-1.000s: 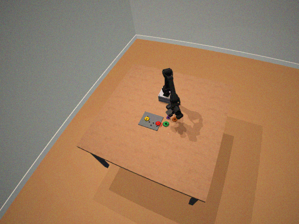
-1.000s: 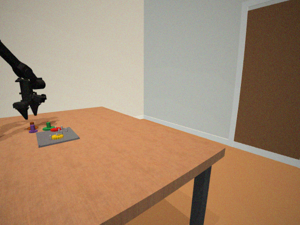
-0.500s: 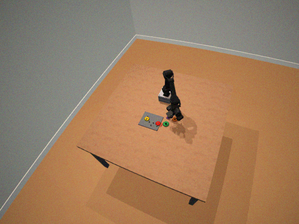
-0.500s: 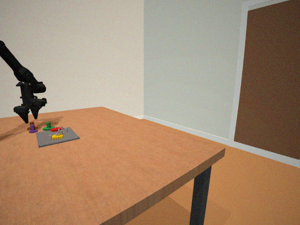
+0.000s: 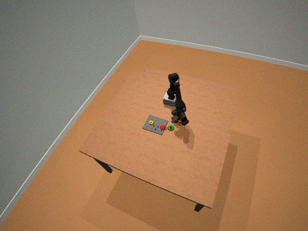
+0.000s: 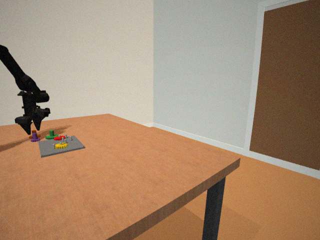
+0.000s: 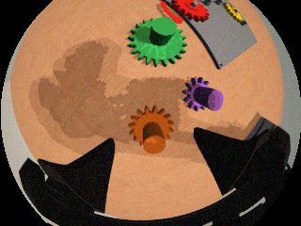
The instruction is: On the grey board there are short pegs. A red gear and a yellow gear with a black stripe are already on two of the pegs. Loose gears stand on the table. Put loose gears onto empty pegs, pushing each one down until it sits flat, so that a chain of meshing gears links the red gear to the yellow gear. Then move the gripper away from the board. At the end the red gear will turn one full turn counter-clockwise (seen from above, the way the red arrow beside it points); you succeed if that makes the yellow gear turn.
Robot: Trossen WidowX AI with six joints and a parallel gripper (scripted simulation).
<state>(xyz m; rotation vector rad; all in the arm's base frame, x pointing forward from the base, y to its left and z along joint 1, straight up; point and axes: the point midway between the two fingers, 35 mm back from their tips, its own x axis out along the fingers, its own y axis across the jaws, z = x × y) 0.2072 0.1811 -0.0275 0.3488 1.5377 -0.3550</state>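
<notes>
Right now my gripper tip is 1 cm above the orange gear. The rest, counted from my gripper tip: red arrow: 12 cm ahead, 10 cm to the right, 2 cm below; then green gear: 8 cm ahead, 6 cm to the right, 1 cm below; then purple gear: 7 cm to the right, 1 cm below, 1 cm ahead.
</notes>
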